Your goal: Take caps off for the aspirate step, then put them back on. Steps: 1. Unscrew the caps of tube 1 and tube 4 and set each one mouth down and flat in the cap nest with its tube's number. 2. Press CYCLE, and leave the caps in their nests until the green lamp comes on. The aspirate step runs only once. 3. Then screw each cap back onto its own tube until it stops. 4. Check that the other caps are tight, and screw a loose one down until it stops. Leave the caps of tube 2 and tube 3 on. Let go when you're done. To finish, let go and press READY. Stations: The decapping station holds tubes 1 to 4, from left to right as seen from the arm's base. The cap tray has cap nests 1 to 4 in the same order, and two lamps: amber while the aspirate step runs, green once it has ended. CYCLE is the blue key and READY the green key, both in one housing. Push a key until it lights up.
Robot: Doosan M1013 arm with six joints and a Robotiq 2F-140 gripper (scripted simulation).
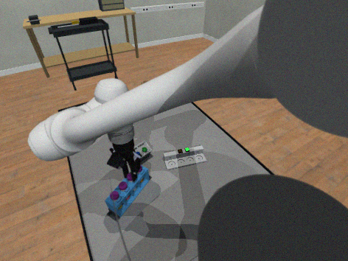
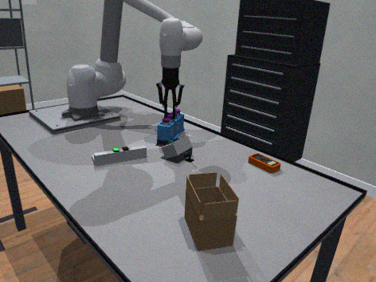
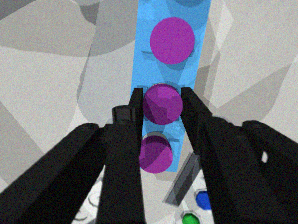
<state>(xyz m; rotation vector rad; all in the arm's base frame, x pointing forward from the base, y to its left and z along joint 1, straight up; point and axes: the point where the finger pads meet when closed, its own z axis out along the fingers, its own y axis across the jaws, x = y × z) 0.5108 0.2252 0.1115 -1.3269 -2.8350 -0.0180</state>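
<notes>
Right now the green ready key is 160 mm ahead of my hand, 120 mm to the right of it and 80 mm below it. Round my hand: grey key housing (170 mm ahead, 100 mm to the right, 90 mm below); blue cycle key (150 mm ahead, 80 mm to the right, 80 mm below); purple cap (90 mm to the left, 60 mm behind, 30 mm below).
</notes>
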